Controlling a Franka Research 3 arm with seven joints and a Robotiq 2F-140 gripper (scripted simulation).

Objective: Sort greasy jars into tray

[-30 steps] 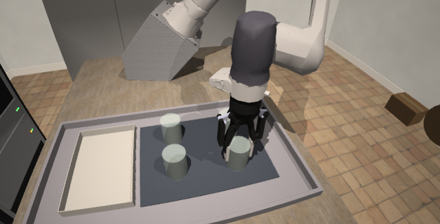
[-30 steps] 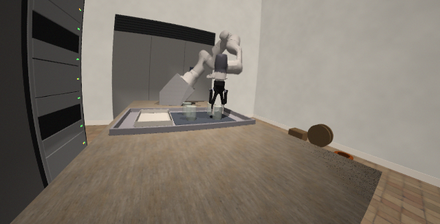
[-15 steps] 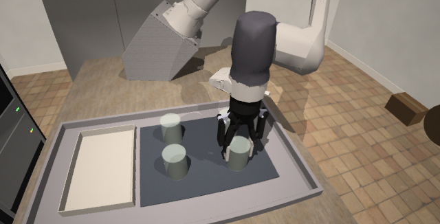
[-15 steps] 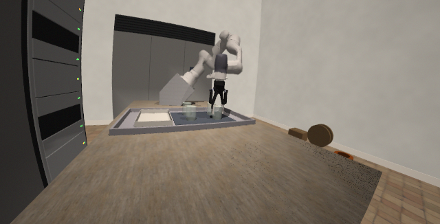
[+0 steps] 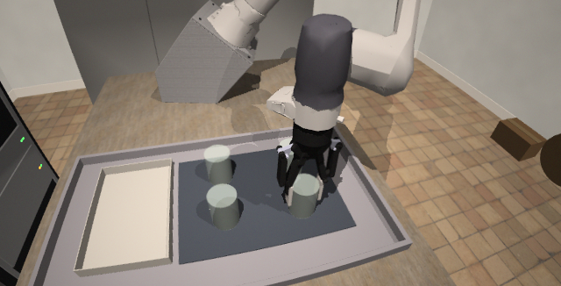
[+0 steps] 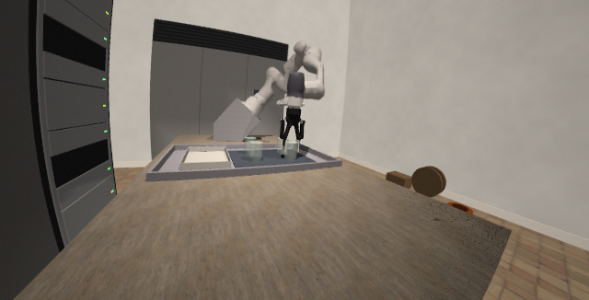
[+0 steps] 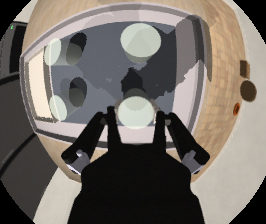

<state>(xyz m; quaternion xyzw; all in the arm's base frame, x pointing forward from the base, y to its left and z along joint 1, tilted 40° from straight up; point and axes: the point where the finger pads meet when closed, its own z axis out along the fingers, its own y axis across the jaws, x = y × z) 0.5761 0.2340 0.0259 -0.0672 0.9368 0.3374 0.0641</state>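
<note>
Now: the cream tray 420 mm to the right of my hand and 60 mm below it. Also, from my hand: dark drying mat 100 mm to the right, 70 mm below, 50 mm behind; then rimmed steel table top 210 mm to the right, 70 mm below, 20 mm behind.
</note>
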